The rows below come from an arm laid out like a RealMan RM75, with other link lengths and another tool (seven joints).
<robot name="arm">
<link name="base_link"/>
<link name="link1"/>
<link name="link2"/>
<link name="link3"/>
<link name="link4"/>
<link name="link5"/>
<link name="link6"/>
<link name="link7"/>
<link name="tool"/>
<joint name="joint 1" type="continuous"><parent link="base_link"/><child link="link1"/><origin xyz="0 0 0.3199" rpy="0 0 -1.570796"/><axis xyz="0 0 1"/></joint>
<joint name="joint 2" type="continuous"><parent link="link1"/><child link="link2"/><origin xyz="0 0 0" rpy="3.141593 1.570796 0"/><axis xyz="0 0 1"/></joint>
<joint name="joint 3" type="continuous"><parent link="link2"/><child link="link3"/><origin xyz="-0.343 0 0" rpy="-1.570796 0 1.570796"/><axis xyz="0 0 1"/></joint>
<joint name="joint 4" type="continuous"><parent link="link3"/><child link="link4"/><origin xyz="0 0 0" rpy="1.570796 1.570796 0"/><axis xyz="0 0 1"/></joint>
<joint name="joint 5" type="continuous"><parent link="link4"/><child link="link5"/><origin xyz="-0.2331 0 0" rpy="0 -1.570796 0"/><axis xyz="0 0 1"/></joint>
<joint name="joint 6" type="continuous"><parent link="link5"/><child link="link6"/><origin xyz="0 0 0" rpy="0 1.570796 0"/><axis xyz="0 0 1"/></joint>
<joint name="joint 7" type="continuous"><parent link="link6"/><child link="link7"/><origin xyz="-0.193 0 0" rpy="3.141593 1.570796 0"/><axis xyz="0 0 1"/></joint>
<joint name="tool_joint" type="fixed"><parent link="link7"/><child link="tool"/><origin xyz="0.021 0.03 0.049" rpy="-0.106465 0 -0.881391"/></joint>
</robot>
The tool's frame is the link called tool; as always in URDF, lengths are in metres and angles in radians. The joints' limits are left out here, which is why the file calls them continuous.
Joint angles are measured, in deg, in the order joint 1, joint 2, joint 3, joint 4, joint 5, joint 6, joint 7. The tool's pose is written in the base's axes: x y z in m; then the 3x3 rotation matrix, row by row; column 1 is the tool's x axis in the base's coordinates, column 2 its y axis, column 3 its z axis. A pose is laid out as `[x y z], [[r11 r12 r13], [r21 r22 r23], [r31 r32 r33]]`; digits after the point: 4 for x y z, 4 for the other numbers.
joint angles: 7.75, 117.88, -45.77, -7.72, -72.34, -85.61, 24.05
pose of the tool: [0.4712 0.3072 -0.0393], [[-0.2048 0.9575 -0.2031], [0.3794 0.2690 0.8853], [0.9023 0.1042 -0.4184]]
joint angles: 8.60, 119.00, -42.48, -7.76, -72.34, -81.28, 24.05
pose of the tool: [0.4833 0.3183 -0.0422], [[-0.1857 0.9738 -0.1309], [0.3679 0.1925 0.9097], [0.9111 0.1208 -0.3941]]
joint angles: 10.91, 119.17, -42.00, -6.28, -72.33, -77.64, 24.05
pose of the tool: [0.4856 0.3323 -0.0526], [[-0.1803 0.9787 -0.0980], [0.3933 0.1631 0.9048], [0.9015 0.1245 -0.4144]]
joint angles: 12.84, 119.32, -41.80, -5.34, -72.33, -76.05, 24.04
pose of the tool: [0.4805 0.3447 -0.0593], [[-0.1792 0.9789 -0.0976], [0.4049 0.1639 0.8995], [0.8966 0.1217 -0.4258]]
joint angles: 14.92, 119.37, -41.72, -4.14, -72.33, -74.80, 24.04
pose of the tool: [0.4731 0.3571 -0.0663], [[-0.1778 0.9785 -0.1042], [0.4176 0.1709 0.8924], [0.8911 0.1151 -0.4390]]
